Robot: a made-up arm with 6 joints. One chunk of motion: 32 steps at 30 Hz.
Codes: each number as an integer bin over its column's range. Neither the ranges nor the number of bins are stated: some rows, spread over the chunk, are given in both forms.
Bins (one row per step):
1: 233 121 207 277 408 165
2: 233 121 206 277 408 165
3: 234 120 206 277 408 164
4: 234 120 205 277 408 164
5: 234 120 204 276 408 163
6: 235 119 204 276 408 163
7: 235 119 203 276 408 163
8: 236 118 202 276 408 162
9: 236 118 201 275 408 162
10: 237 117 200 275 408 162
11: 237 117 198 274 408 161
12: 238 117 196 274 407 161
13: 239 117 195 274 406 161
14: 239 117 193 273 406 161
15: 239 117 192 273 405 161
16: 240 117 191 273 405 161
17: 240 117 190 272 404 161
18: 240 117 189 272 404 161
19: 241 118 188 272 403 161
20: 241 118 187 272 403 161
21: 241 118 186 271 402 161
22: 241 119 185 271 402 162
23: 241 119 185 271 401 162
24: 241 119 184 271 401 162
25: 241 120 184 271 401 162
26: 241 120 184 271 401 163
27: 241 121 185 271 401 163
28: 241 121 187 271 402 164
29: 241 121 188 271 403 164
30: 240 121 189 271 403 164
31: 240 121 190 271 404 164
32: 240 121 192 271 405 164
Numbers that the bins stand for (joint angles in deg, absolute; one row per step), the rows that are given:
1: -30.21 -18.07 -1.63 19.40 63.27 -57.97
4: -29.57 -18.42 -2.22 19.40 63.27 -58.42
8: -28.28 -19.10 -3.12 18.89 63.27 -59.31
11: -27.64 -19.45 -4.32 17.89 63.27 -59.76
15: -26.36 -19.45 -6.12 17.39 62.02 -59.76
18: -25.71 -19.45 -7.01 16.88 61.61 -59.76
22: -25.07 -18.76 -8.21 16.38 60.78 -59.31
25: -25.07 -18.42 -8.51 16.38 60.36 -59.31
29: -25.07 -18.07 -7.31 16.38 61.19 -58.42
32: -25.71 -18.07 -6.12 16.38 62.02 -58.42
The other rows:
2: -30.21 -18.07 -1.92 19.40 63.27 -57.97
3: -29.57 -18.42 -1.92 19.40 63.27 -58.42
5: -29.57 -18.42 -2.52 18.89 63.27 -58.86
6: -28.93 -18.76 -2.52 18.89 63.27 -58.86
7: -28.93 -18.76 -2.82 18.89 63.27 -58.86
9: -28.28 -19.10 -3.42 18.39 63.27 -59.31
10: -27.64 -19.45 -3.72 18.39 63.27 -59.31
12: -27.00 -19.45 -4.92 17.89 62.85 -59.76
13: -26.36 -19.45 -5.22 17.89 62.44 -59.76
14: -26.36 -19.45 -5.82 17.39 62.44 -59.76
16: -25.71 -19.45 -6.42 17.39 62.02 -59.76
17: -25.71 -19.45 -6.72 16.88 61.61 -59.76
19: -25.07 -19.10 -7.31 16.88 61.19 -59.76
20: -25.07 -19.10 -7.61 16.88 61.19 -59.76
21: -25.07 -19.10 -7.91 16.38 60.78 -59.76
23: -25.07 -18.76 -8.21 16.38 60.36 -59.31
24: -25.07 -18.76 -8.51 16.38 60.36 -59.31
26: -25.07 -18.42 -8.51 16.38 60.36 -58.86
27: -25.07 -18.07 -8.21 16.38 60.36 -58.86
28: -25.07 -18.07 -7.61 16.38 60.78 -58.42
30: -25.71 -18.07 -7.01 16.38 61.19 -58.42
31: -25.71 -18.07 -6.72 16.38 61.61 -58.42

